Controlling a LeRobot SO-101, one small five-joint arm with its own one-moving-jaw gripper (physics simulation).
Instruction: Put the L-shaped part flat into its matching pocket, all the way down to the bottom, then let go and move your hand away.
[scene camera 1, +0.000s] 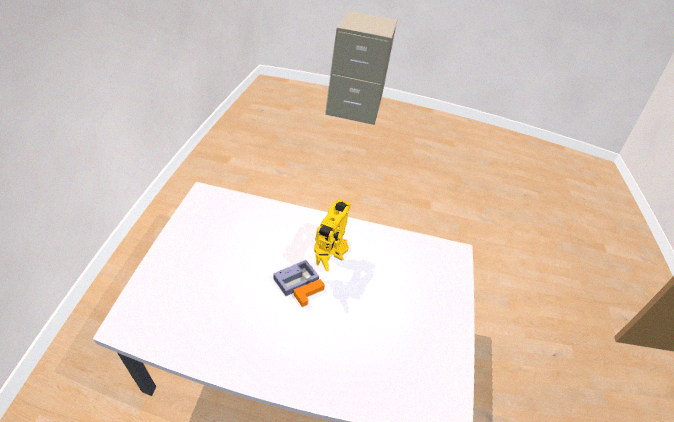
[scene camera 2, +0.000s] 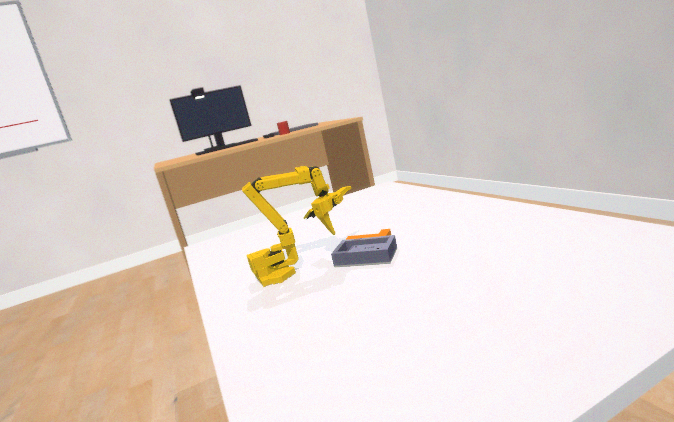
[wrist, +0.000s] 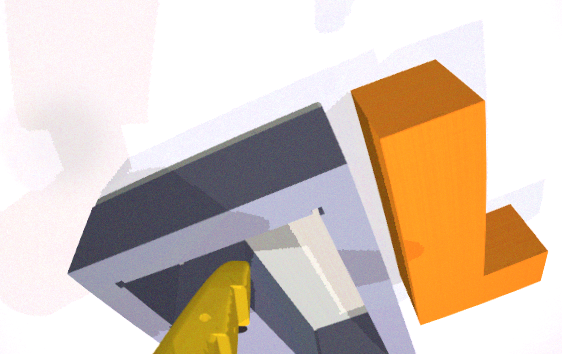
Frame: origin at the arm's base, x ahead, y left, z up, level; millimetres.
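Seen in the pictures: hand at its tool point: (scene camera 1: 317, 265) (scene camera 2: 334, 232) (wrist: 249, 284); arm's base at its link origin: (scene camera 1: 333, 250) (scene camera 2: 282, 273).
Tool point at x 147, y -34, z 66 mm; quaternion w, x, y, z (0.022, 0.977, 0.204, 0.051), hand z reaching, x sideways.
Note:
Offsets run from my tool point to a thing's top centre. "pt": to the spot under its first point. Level surfaces: height alone.
The orange L-shaped part @(dx +90, dy +2, dz -36 mm) (scene camera 1: 312, 287) (scene camera 2: 370, 236) (wrist: 440, 200) lies flat on the table, outside the grey-blue holder @(dx +42, dy -67, dz -29 mm) (scene camera 1: 286, 289) (scene camera 2: 362, 258) (wrist: 225, 185). Its long leg runs along one side of the holder, with a narrow gap in the wrist view, and its short leg points away from it. The holder's recessed pocket @(pt dx +48, dy -63, dz -61 mm) (wrist: 295, 270) is empty where it shows; its lower part is cut off in the wrist view. My gripper (scene camera 1: 322, 266) (scene camera 2: 342, 211) is fully open and empty, above the table by the holder's arm-side end. One jaw shows in the wrist view, drawn over the pocket.
The white table @(dz -66 mm) (scene camera 1: 225, 320) (scene camera 2: 450, 325) bears the arm's base (scene camera 2: 272, 267), which stands near the table edge. Beyond the table are a filing cabinet (scene camera 1: 356, 75) and a wooden desk (scene camera 2: 345, 160) with a monitor (scene camera 2: 212, 114) and a red mug (scene camera 2: 283, 128).

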